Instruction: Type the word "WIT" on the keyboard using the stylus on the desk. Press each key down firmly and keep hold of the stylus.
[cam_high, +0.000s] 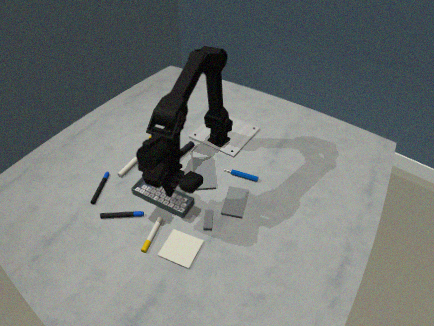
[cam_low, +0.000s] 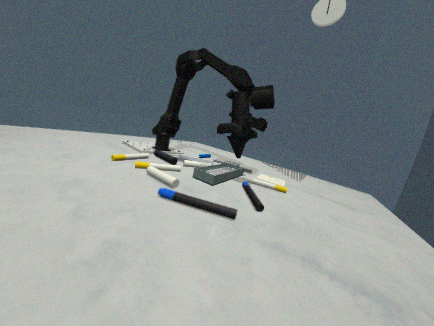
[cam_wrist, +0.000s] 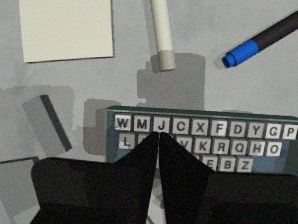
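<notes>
Now: gripper tip 240 mm past the blue stylus, 60 mm to the right of it and 50 mm above it. Also, from my gripper tip: white pad (120 mm to the left, 80 mm ahead, 60 mm below); then thin grey tip (230 mm behind, 50 mm below, 30 mm to the left); then small grey block (110 mm to the left, 60 mm below, 40 mm behind).
</notes>
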